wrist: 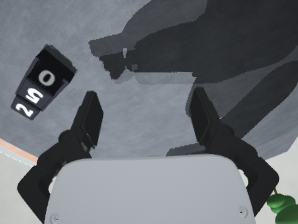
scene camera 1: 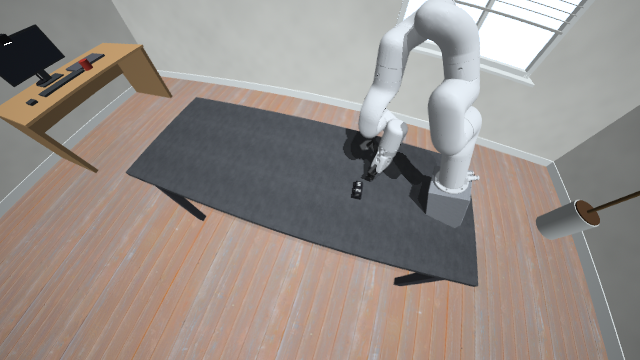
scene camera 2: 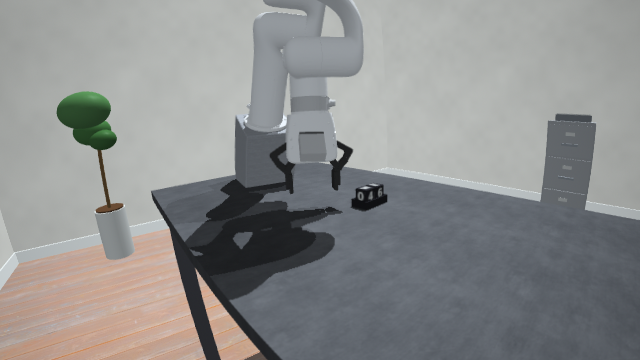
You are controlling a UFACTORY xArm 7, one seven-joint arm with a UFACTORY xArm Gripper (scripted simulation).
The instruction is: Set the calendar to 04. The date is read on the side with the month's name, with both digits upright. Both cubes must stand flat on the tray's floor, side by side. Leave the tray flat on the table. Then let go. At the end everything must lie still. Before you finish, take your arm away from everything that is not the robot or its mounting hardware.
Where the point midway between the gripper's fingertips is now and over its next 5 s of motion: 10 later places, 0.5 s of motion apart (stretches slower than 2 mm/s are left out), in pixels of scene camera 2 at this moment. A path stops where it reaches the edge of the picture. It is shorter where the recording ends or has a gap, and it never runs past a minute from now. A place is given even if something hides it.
The gripper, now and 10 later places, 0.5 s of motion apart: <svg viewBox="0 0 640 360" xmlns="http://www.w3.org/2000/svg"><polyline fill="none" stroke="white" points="313,190 312,174 312,167 320,164 331,161 349,159 363,158 364,162 364,168 364,177 364,183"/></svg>
